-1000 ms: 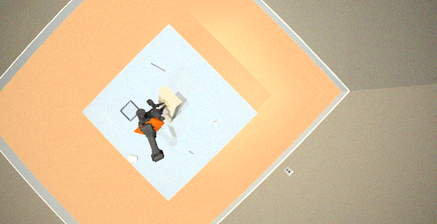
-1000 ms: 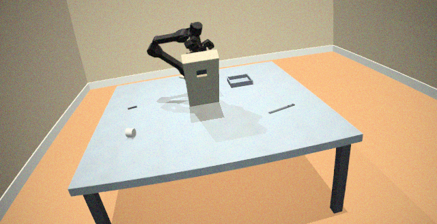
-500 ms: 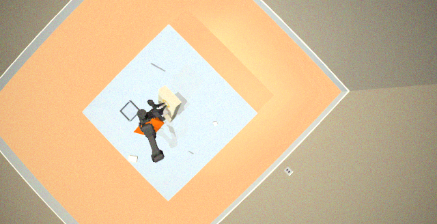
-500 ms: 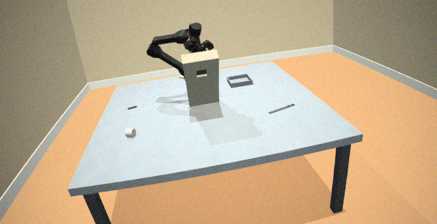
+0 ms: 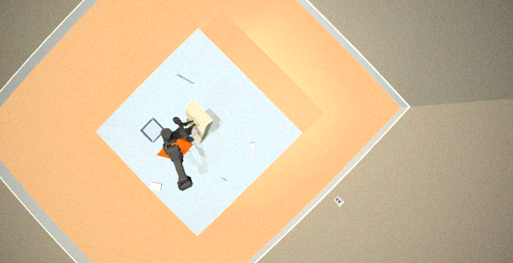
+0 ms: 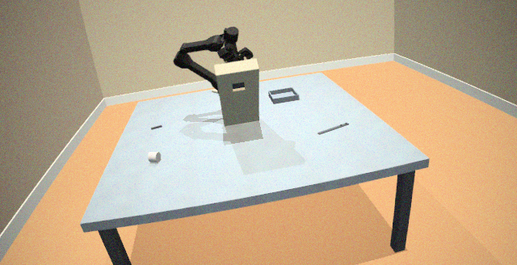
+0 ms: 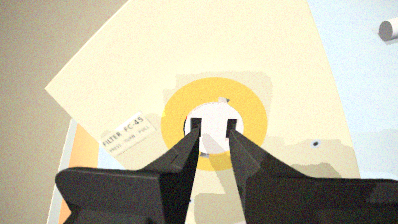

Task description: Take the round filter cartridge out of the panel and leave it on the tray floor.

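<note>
My gripper tip is 2 cm short of the round white filter cartridge and 1 cm above it. From my gripper tip the other things lie so: short dark strip: 42 cm to the right, 31 cm behind, 28 cm below; then tray: 35 cm behind, 33 cm to the left, 27 cm below.
</note>
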